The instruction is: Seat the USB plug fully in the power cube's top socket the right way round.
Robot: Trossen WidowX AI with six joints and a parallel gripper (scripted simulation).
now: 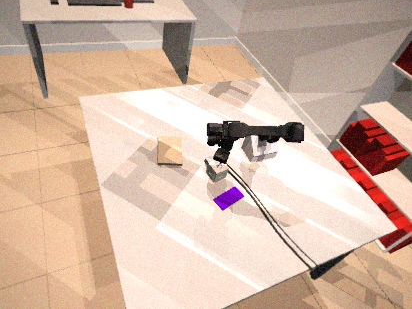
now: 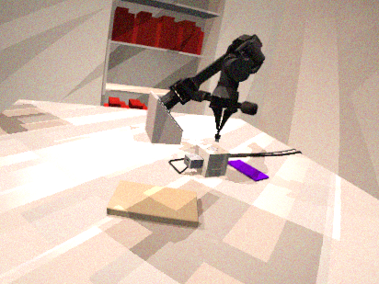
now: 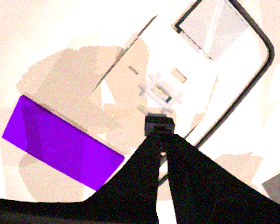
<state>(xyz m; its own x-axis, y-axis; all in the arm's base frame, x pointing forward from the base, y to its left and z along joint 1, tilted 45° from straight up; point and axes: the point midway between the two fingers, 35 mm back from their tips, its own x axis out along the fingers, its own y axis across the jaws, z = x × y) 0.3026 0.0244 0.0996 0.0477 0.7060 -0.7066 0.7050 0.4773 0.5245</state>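
Right now the USB plug is 20 mm below my gripper tip. The rest, counted from my gripper tip: purple card (140 mm to the left, 130 mm below); then tan board (220 mm to the right, 170 mm ahead, 130 mm below); then USB socket (70 mm below, 10 mm to the right).
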